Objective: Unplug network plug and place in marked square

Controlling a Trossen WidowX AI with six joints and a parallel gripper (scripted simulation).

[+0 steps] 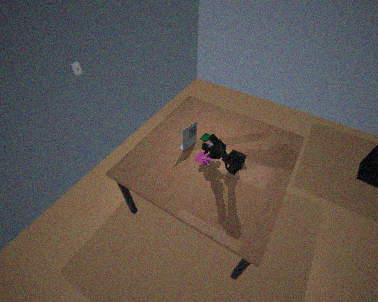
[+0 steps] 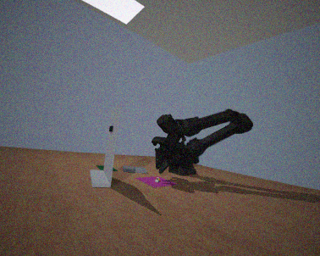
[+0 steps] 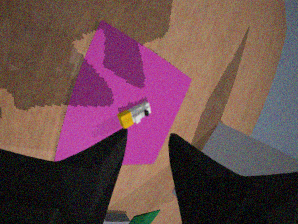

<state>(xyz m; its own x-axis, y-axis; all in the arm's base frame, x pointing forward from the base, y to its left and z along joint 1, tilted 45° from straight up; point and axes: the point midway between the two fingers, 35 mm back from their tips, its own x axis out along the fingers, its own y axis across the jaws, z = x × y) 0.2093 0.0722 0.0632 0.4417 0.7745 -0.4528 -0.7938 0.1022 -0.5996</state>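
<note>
My gripper tip is 3 cm above the yellow network plug, 1 cm to the right of it and 1 cm short of it. Also, from my gripper tip: marked square: 4 cm below, 1 cm to the left, 1 cm ahead; flat grey slab: 17 cm to the right, 3 cm below, 2 cm ahead; upright grey panel: 20 cm ahead, 7 cm above, 5 cm to the right.
</note>
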